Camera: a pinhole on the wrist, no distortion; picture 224 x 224 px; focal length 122.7 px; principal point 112.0 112.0 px. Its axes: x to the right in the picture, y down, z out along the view. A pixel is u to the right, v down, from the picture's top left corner.
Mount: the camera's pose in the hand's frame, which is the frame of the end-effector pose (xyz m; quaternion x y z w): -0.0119 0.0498 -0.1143 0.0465 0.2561 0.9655 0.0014
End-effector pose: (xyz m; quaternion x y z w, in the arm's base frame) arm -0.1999 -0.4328 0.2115 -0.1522 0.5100 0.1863 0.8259
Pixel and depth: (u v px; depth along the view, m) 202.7 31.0 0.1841
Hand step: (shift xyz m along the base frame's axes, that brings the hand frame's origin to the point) -0.1729 0.1994 0.1031
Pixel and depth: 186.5 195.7 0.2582
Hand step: 0.0939 0.0965 0.2160
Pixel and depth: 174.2 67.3 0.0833
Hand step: -0.1162 0.0740 0.0118
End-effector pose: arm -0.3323 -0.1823 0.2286 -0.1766 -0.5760 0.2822 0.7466
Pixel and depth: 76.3 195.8 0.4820
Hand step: -0.4026 0.0824 0.2606
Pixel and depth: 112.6 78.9 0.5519
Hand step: -0.3706 0.3543 -0.1624
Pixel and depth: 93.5 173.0 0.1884
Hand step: -0.0956 0.0638 0.0164
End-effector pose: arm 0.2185 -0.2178 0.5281 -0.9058 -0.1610 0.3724 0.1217
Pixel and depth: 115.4 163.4 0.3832
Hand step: -0.1817 -0.0561 -0.2500
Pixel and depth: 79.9 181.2 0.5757
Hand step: -0.2369 0.0843 -0.5094
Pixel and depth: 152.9 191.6 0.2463
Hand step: -0.1706 -0.0395 -0.0969
